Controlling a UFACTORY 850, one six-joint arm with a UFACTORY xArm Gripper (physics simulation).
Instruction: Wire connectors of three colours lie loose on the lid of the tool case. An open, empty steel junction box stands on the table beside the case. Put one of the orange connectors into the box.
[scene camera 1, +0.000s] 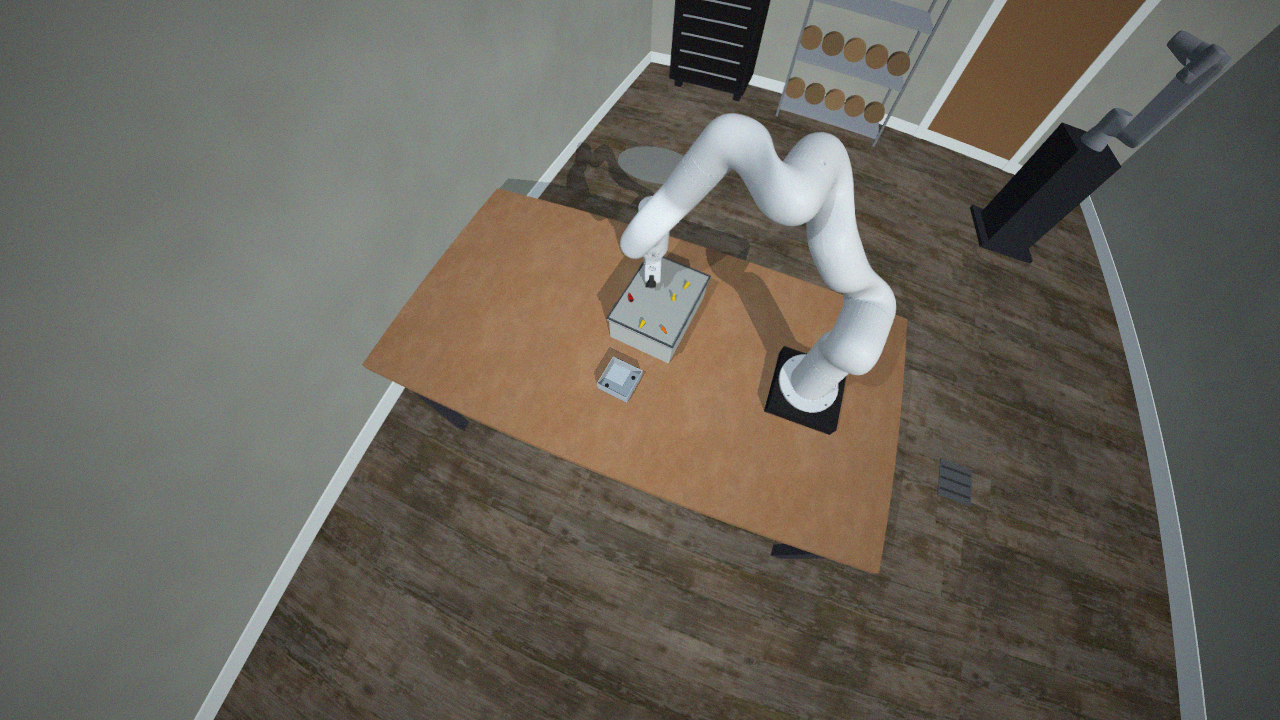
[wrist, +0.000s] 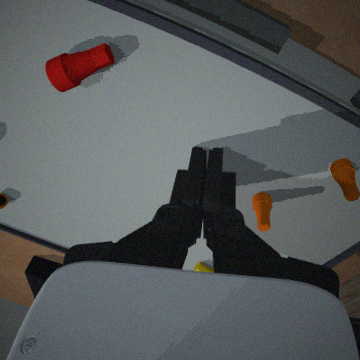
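My gripper (scene camera 1: 650, 282) (wrist: 207, 167) is shut and empty, with its fingertips above the lid of the tool case (scene camera 1: 656, 306) (wrist: 140, 115). In the wrist view two orange connectors, one nearer (wrist: 262, 210) and one farther out (wrist: 345, 179), lie right of the fingers, apart from them. Part of another orange connector (wrist: 2, 201) shows at the left edge. An orange connector (scene camera 1: 663, 328) also shows near the lid's front edge in the scene view. The open steel junction box (scene camera 1: 612, 393) stands on the table in front of the case; it does not show in the wrist view.
A red connector (scene camera 1: 630, 297) (wrist: 80, 67) lies on the lid. A yellow connector (wrist: 203, 267) is partly hidden behind the gripper; yellow ones (scene camera 1: 641, 323) (scene camera 1: 686, 283) show in the scene view. The arm's black base plate (scene camera 1: 810, 420) is at the table's right.
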